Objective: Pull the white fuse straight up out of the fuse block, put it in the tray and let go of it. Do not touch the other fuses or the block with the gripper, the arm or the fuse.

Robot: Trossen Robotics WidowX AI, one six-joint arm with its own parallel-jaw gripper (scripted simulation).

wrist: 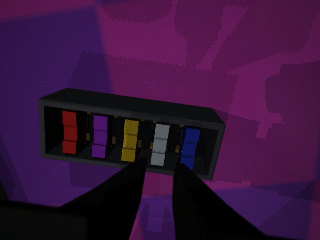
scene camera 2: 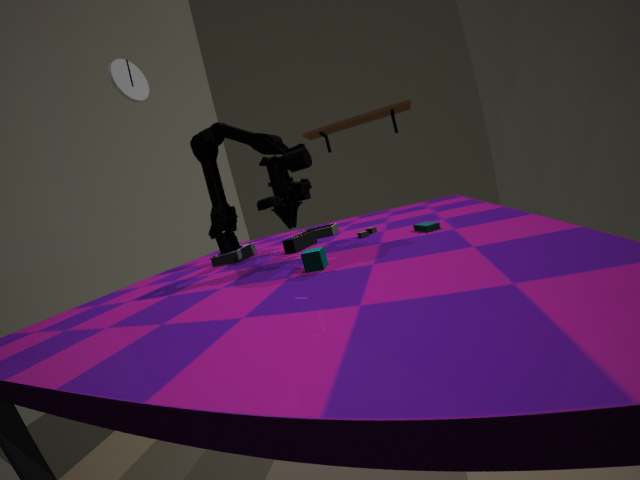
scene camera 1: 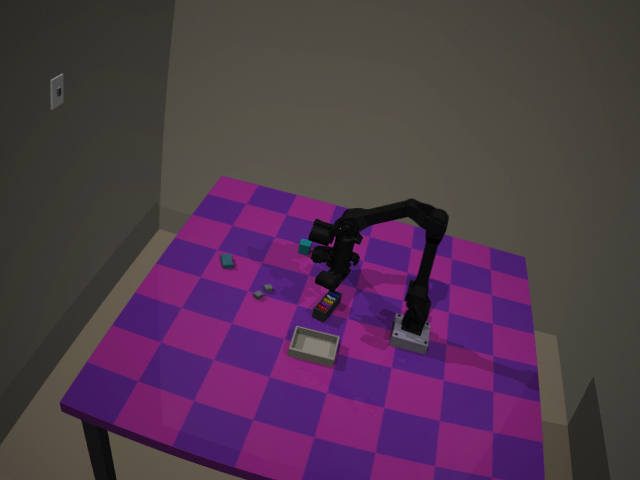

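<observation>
From here I can see my gripper at [scene camera 2: 292, 228], and you'd get the same gripper at [wrist: 160, 168] and again at [scene camera 1: 332, 290]. There's a grey tray as well [scene camera 1: 314, 346].
</observation>
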